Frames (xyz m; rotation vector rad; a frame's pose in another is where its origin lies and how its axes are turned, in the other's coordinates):
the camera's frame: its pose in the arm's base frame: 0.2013 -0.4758 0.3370 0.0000 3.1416 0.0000
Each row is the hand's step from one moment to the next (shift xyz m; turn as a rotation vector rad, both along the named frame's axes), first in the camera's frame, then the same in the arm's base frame.
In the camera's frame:
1: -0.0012 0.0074 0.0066 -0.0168 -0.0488 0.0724
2: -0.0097 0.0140 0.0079 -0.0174 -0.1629 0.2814
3: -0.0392 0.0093 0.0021 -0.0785 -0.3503 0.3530
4: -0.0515 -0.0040 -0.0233 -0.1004 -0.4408 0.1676
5: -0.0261 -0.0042 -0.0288 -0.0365 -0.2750 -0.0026
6: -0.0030 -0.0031 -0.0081 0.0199 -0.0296 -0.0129
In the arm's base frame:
1: 0.0012 0.0074 -0.0066 0.0168 -0.0488 -0.0724
2: 0.0097 0.0140 -0.0079 0.0174 -0.1629 -0.2814
3: 0.0392 0.0093 -0.0021 0.0785 -0.3503 -0.3530
4: 0.0515 -0.0040 0.0233 0.1004 -0.4408 -0.1676
5: 0.0261 -0.0042 0.0288 0.0365 -0.2750 0.0026
6: 0.0030 -0.0031 0.0081 -0.0199 -0.0296 0.0129

